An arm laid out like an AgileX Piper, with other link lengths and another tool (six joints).
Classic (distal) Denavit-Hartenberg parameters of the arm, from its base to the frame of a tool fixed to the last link. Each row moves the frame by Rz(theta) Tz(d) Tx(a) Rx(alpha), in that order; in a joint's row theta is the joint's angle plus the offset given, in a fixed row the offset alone. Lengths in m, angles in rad.
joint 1: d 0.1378, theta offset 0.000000, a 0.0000, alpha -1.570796
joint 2: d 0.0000, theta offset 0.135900, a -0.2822, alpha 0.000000
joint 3: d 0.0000, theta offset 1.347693, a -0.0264, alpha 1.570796
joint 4: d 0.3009, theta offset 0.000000, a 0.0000, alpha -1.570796
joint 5: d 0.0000, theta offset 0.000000, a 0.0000, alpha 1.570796
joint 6: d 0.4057, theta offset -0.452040, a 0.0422, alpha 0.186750
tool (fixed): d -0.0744, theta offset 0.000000, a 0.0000, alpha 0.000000
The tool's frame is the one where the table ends.
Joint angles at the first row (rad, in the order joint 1, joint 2, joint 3, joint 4, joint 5, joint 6):
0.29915, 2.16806, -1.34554, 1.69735, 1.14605, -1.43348
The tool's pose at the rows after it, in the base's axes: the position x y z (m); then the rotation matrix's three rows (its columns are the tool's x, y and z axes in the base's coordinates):
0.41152 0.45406 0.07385; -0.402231 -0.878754 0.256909; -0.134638 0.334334 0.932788; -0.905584 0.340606 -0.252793
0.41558 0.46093 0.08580; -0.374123 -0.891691 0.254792; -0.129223 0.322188 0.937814; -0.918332 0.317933 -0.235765
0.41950 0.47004 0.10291; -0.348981 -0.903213 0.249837; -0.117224 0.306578 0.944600; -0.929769 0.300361 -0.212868
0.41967 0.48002 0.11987; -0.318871 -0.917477 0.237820; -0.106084 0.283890 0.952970; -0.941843 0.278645 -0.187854
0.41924 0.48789 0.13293; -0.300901 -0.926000 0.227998; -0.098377 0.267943 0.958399; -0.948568 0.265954 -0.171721
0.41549 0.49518 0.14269; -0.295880 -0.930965 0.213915; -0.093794 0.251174 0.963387; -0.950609 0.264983 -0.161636
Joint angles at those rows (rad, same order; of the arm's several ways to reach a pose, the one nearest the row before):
0.31072, 2.16806, -1.35859, 1.69735, 1.14758, -1.43141
0.32043, 2.16805, -1.39378, 1.69575, 1.14758, -1.42685
0.33281, 2.16807, -1.43920, 1.69574, 1.14995, -1.40942
0.34779, 2.16807, -1.48147, 1.69573, 1.15660, -1.39986
0.36019, 2.16808, -1.51560, 1.69388, 1.15906, -1.38489
0.37314, 2.16805, -1.54019, 1.69122, 1.16289, -1.36497

